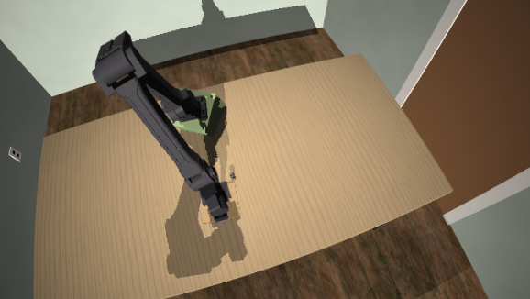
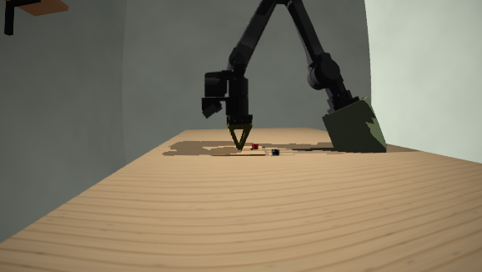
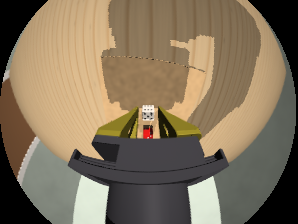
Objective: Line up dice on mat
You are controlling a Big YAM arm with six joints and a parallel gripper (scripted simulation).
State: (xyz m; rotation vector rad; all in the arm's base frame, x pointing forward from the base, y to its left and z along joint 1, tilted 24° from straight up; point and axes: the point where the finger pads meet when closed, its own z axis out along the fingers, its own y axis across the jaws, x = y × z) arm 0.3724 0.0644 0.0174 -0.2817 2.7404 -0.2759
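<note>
Now: the white die right at my hand. Round my hand: tan mat (10 mm below); then black die (100 mm behind, 60 mm to the left, 10 mm below); then red die (50 mm behind, 10 mm to the right).
</note>
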